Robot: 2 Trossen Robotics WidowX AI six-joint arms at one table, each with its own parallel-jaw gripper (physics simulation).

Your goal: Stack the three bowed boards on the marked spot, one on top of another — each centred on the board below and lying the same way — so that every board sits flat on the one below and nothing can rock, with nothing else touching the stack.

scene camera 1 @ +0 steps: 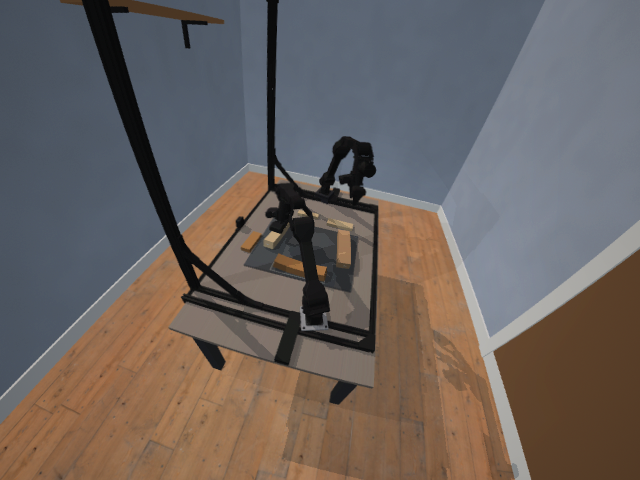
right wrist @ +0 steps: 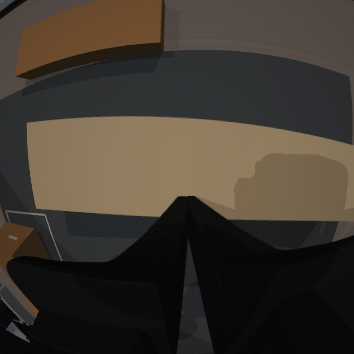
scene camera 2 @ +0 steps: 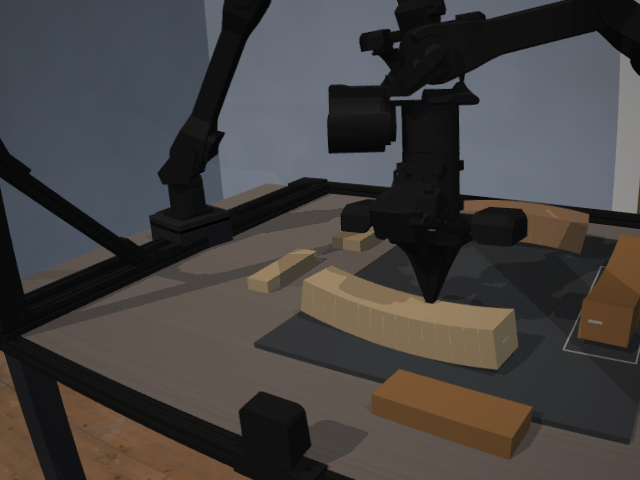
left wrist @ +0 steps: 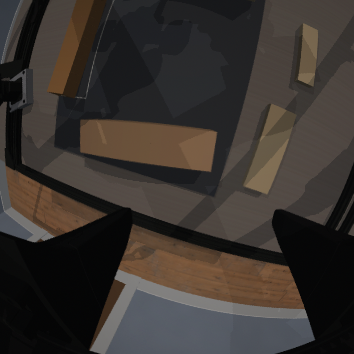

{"left gripper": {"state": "open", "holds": null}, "right gripper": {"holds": "pale bowed board"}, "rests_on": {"brown flat block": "table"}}
